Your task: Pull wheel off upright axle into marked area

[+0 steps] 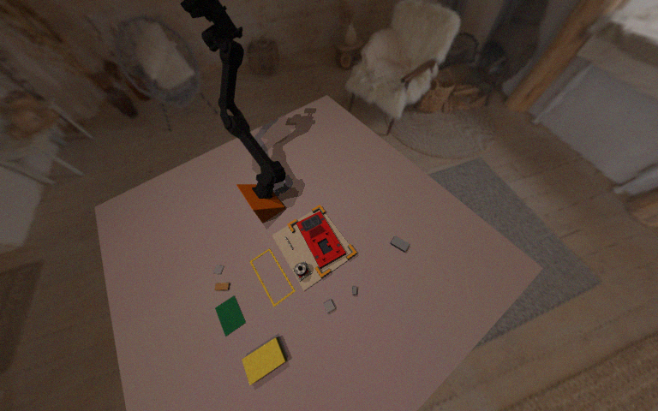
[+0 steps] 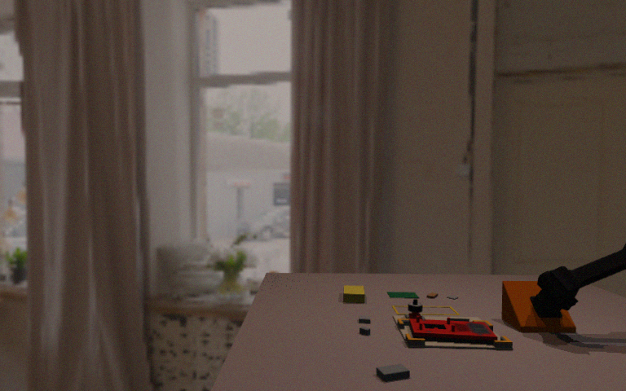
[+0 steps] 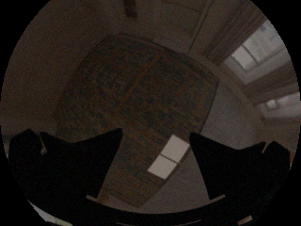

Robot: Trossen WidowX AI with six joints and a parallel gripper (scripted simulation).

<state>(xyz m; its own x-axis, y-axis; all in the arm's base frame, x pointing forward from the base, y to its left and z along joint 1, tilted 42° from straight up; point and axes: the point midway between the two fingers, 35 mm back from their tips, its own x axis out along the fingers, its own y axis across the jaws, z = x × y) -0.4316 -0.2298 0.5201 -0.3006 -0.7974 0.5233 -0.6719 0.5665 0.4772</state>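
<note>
My gripper tip is 790 mm short of the dark round wheel, 600 mm above it and 210 mm to the left of it. Also, from my gripper tip: green tile 750 mm ahead, 630 mm below, 480 mm to the right; then yellow block 930 mm ahead, 620 mm below, 450 mm to the right; then upright axle 790 mm ahead, 600 mm below, 210 mm to the right.
</note>
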